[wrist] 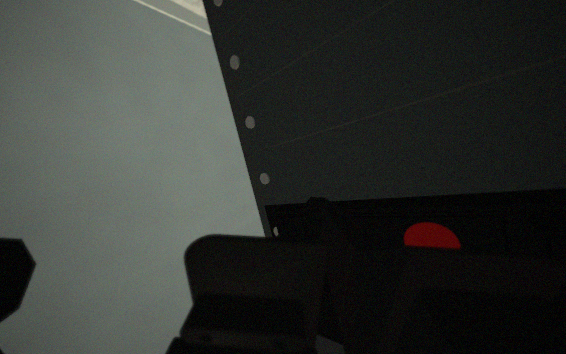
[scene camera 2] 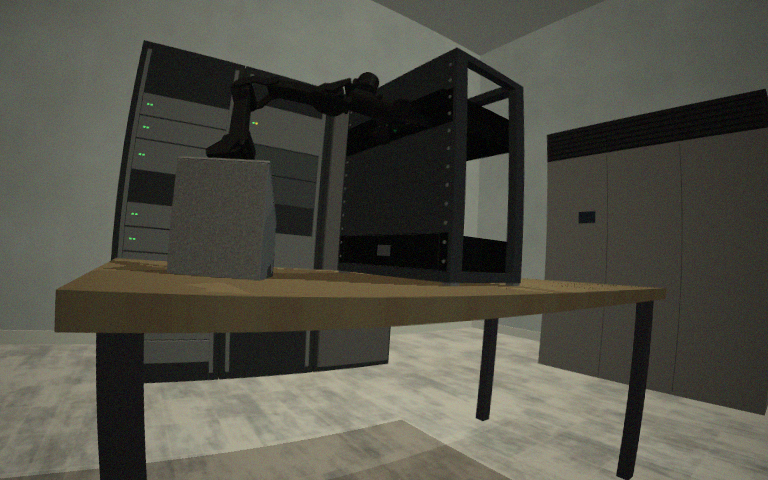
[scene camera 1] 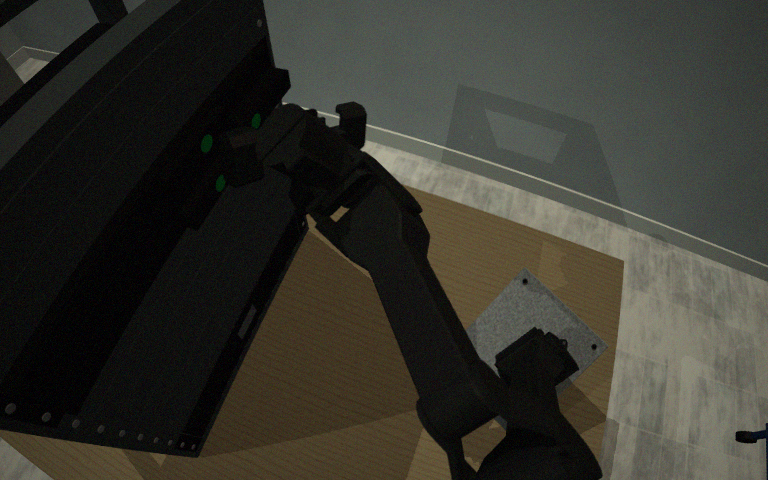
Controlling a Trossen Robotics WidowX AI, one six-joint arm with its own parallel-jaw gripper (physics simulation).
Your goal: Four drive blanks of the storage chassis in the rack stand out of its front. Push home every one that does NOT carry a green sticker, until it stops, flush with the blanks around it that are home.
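Seen in the pictures: gripper, between the fingertips: [wrist: 316, 204] [scene camera 2: 431, 126]; arm's base, origin of its link: [scene camera 2: 214, 188] [scene camera 1: 544, 359].
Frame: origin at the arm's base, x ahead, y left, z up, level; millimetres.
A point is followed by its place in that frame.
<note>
The dark storage chassis [scene camera 1: 121, 249] @(x 475, y 110, z 290 mm) [scene camera 2: 361, 140] @(x 479, y 169, z 248 mm) sits high in the rack [scene camera 1: 164, 339] @(x 493, y 148, z 122 mm) [scene camera 2: 459, 169] @(x 486, y -214, z 103 mm). Green stickers [scene camera 1: 206, 143] @(x 453, y -24, z 294 mm) [scene camera 1: 256, 120] @(x 435, y -93, z 266 mm) [scene camera 1: 220, 182] @(x 451, y -18, z 238 mm) show around the gripper; one green sticker [scene camera 2: 394, 130] @(x 452, y -14, z 232 mm) also shows in scene camera 2. A dark blank [scene camera 1: 278, 84] @(x 432, y -151, z 275 mm) stands out near the chassis's far end, with no sticker visible on it. A red sticker [wrist: 431, 236] @(x 460, y -93, z 233 mm) shows in the wrist view, its lower part hidden by the gripper. My gripper [scene camera 1: 239, 155] [scene camera 2: 416, 116] [wrist: 316, 204] @(x 457, y -144, z 217 mm) is shut and empty, close at the chassis front. Contact and the depth of the blanks behind it cannot be told.
The rack stands on a wooden table [scene camera 1: 328, 316] @(x 367, y -39, z -169 mm) [scene camera 2: 339, 308] @(x 69, y -366, z -183 mm). A plain panel [scene camera 2: 396, 181] @(x 483, y 0, z 97 mm) fills the rack below the chassis. The arm's base stands on a grey pedestal [scene camera 1: 523, 300] @(x 52, y -76, z 25 mm) [scene camera 2: 220, 220] @(x -5, y -80, z -67 mm). Tall cabinets [scene camera 2: 640, 254] stand against the wall.
</note>
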